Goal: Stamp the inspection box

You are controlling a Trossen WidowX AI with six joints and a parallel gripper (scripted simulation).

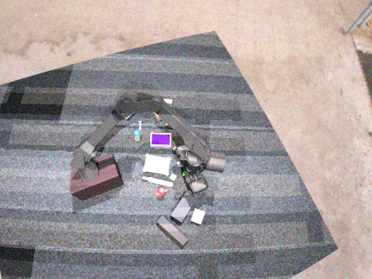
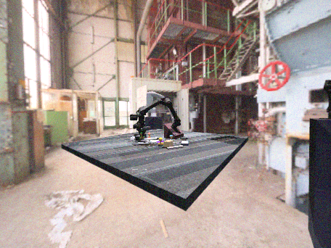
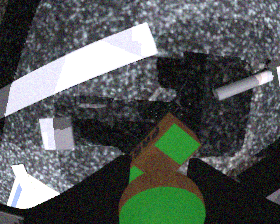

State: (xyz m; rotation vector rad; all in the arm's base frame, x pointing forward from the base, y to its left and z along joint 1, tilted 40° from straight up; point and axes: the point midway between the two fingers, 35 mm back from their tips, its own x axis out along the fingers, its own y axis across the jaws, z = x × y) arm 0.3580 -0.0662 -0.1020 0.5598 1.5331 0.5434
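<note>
Now: gripper tip 19 cm to the right of the ink pad, 4 cm past it and 4 cm above it. From my gripper tip the other things lie so: card: 10 cm to the left, 10 cm behind, 5 cm below; then green-knobbed stamp: right at my gripper tip; then red stamp: 12 cm behind, 3 cm below, 2 cm to the right.
</note>
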